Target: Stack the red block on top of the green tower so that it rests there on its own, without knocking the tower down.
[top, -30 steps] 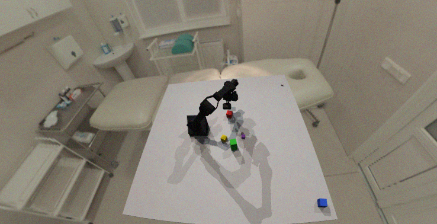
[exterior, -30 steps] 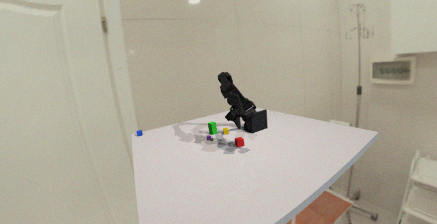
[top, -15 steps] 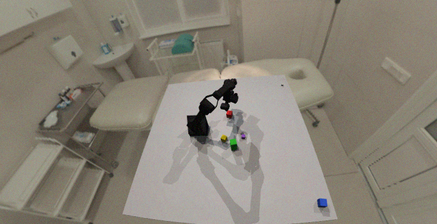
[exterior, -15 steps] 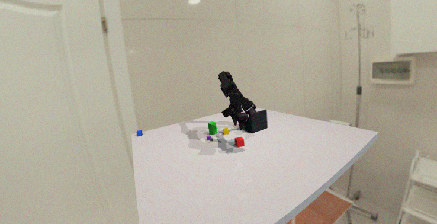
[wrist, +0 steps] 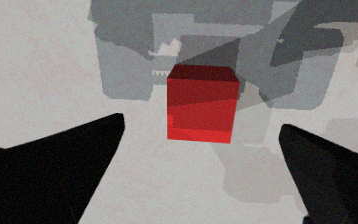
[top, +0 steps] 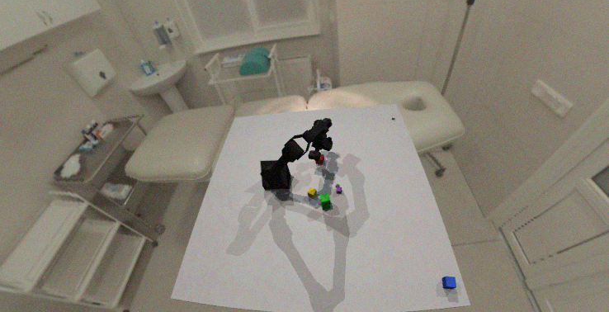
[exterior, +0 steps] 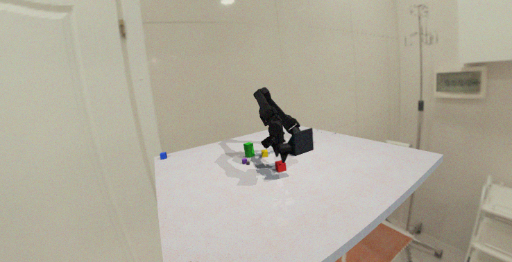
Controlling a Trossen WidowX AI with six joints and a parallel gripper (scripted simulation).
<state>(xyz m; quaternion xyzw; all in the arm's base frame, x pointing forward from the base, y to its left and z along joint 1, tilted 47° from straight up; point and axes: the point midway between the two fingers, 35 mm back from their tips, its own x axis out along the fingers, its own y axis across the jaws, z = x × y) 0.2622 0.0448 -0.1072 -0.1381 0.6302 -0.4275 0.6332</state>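
Now: gripper tip 40 mm above the red block. Also, from my gripper tip: small purple block (80 mm ahead, 230 mm to the right, 40 mm below); then blue block (440 mm ahead, 760 mm to the right, 40 mm below); then yellow block (70 mm behind, 220 mm to the right, 40 mm below).
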